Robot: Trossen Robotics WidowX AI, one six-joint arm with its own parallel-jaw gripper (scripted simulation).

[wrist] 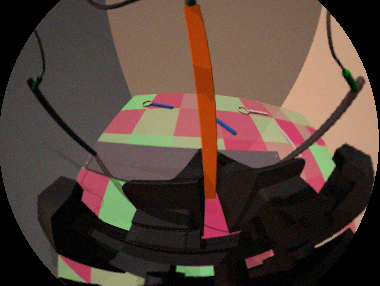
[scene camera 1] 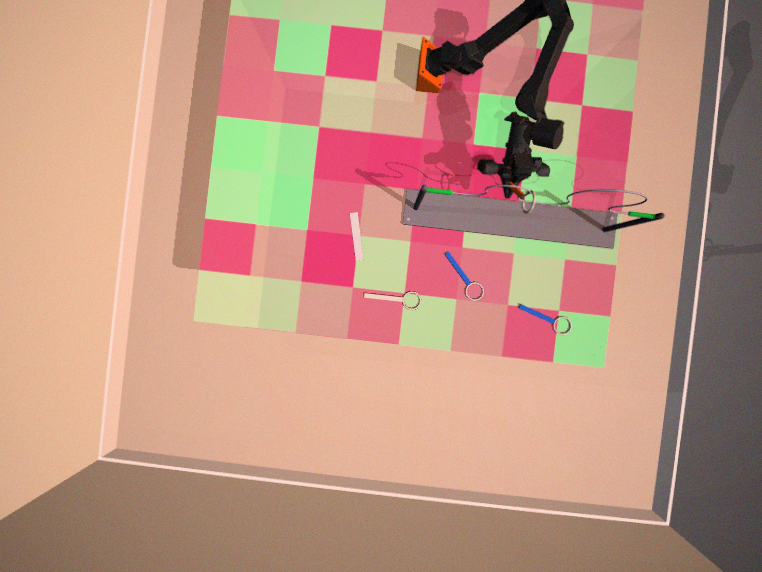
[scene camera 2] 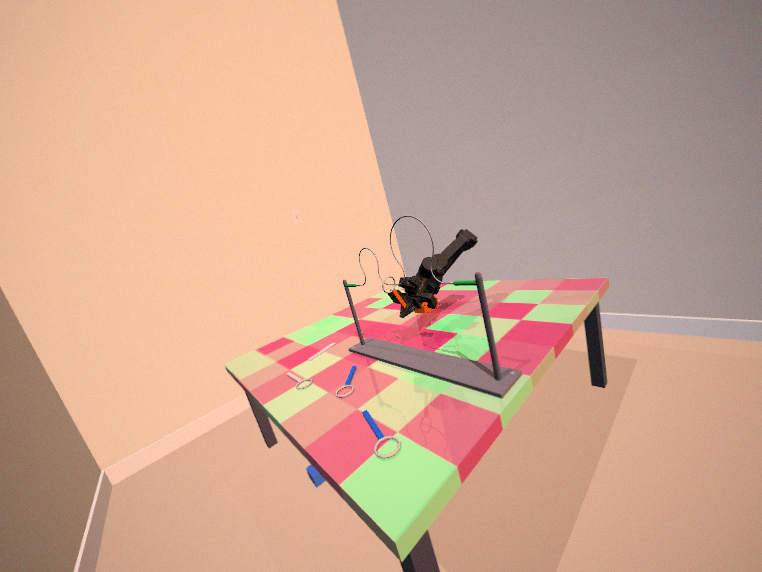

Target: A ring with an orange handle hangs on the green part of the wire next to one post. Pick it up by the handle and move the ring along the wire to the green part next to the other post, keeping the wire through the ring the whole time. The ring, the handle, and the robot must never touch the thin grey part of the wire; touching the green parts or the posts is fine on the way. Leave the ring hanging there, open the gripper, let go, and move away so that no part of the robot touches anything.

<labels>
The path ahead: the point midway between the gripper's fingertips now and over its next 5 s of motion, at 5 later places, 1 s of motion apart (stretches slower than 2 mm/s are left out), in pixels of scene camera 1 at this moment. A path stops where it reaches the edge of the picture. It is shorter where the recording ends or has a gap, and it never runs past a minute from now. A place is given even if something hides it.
My gripper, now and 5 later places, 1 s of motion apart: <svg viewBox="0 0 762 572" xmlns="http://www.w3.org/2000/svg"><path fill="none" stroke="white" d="M507 198L473 189L464 177L473 172L471 175L479 181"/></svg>
</labels>
